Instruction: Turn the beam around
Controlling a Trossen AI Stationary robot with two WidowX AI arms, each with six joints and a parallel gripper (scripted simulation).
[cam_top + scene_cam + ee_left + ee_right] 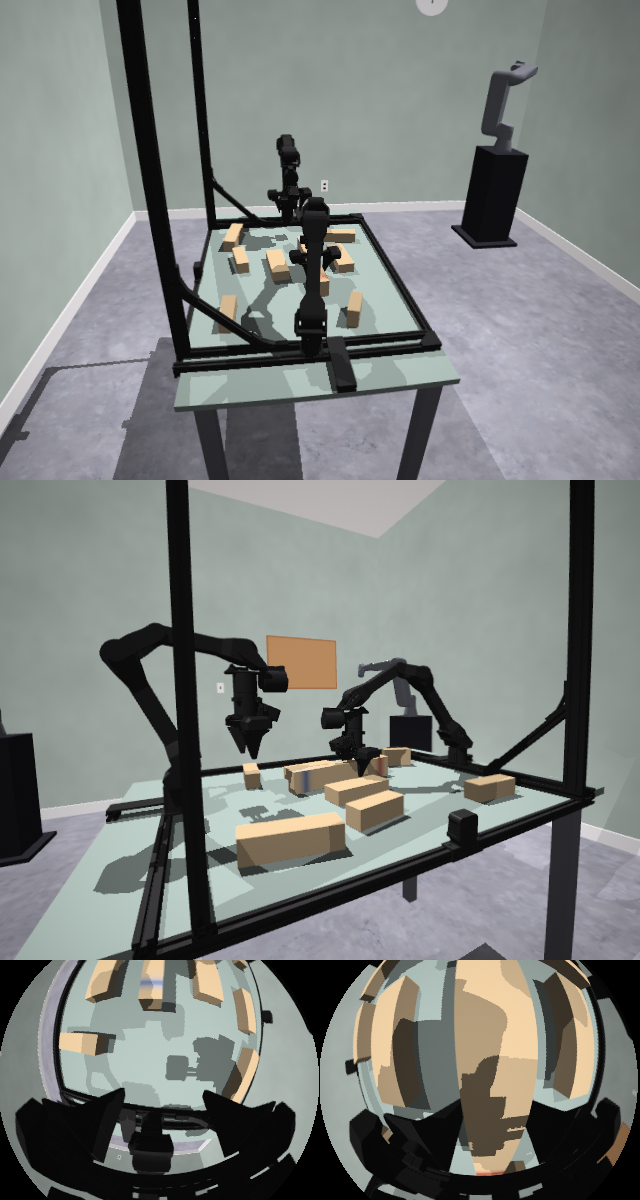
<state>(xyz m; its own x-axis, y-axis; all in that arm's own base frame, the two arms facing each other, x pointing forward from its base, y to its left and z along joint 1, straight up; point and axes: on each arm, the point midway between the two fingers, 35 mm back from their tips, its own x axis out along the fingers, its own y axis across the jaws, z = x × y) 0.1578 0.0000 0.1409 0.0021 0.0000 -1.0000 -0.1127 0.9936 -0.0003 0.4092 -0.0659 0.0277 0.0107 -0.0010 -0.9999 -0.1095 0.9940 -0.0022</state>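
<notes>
The beam is 5 cm to the left of my right hand, 2 cm below it and 1 cm behind it.
Right now my left hand is 300 mm to the left of the beam, 130 mm above it and 60 mm short of it.
</notes>
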